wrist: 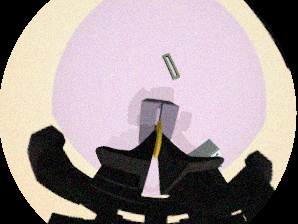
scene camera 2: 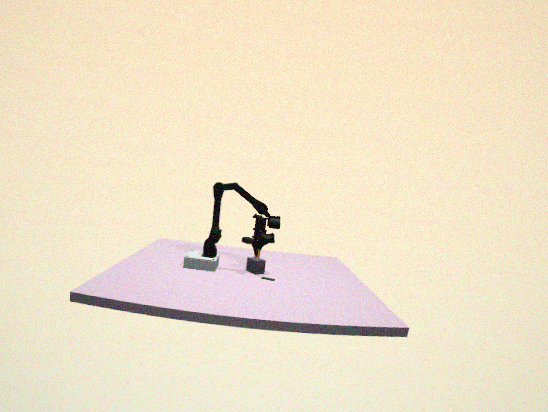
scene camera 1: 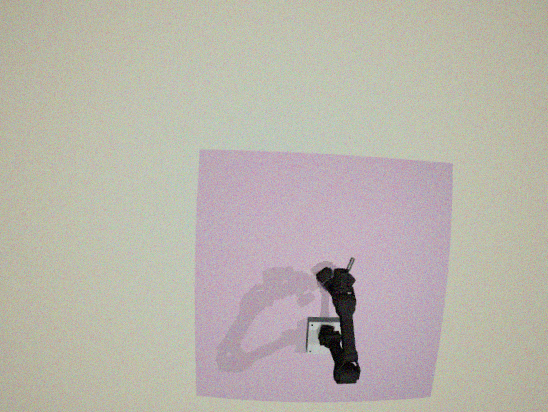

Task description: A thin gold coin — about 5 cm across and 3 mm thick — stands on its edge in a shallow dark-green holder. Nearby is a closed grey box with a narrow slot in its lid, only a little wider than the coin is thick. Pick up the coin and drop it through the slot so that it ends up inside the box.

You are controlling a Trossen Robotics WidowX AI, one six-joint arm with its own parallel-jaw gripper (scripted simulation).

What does the gripper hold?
A gold coin.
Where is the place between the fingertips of the gripper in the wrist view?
At 156,133
